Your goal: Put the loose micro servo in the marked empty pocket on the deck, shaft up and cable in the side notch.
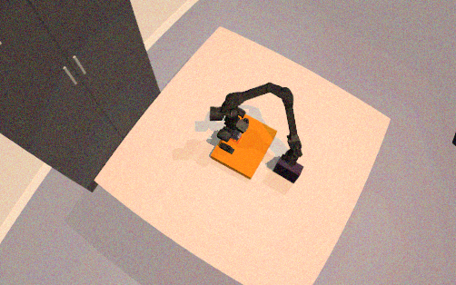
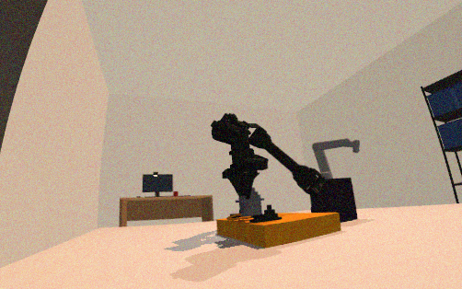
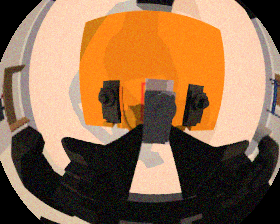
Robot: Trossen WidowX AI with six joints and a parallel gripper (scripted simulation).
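The orange deck lies 12 cm behind my gripper tip, 2 cm to the right of it and 8 cm below it.
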